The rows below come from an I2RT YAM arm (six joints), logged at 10 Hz.
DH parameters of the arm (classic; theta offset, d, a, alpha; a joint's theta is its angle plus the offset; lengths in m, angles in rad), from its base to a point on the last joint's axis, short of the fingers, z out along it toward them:
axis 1: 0 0.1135 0.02 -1.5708
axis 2: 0 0 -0.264 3.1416
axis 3: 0.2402 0 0.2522 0
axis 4: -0.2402 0 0.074 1.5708
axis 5: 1.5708 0 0 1.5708
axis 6: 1.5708 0.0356 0 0
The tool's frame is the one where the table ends.
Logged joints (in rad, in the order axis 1, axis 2, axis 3, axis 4, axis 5, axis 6), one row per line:
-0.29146 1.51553 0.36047 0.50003 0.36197 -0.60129
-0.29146 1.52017 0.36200 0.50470 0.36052 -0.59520
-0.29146 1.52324 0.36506 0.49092 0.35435 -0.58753
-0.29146 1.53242 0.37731 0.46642 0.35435 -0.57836
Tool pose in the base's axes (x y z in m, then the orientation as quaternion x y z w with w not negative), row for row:
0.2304 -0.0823 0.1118 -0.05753 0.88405 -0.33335 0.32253
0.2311 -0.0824 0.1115 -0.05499 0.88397 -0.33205 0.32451
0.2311 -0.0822 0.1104 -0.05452 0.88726 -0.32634 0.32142
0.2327 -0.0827 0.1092 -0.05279 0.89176 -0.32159 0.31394
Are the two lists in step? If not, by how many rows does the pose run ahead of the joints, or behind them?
They are in step.
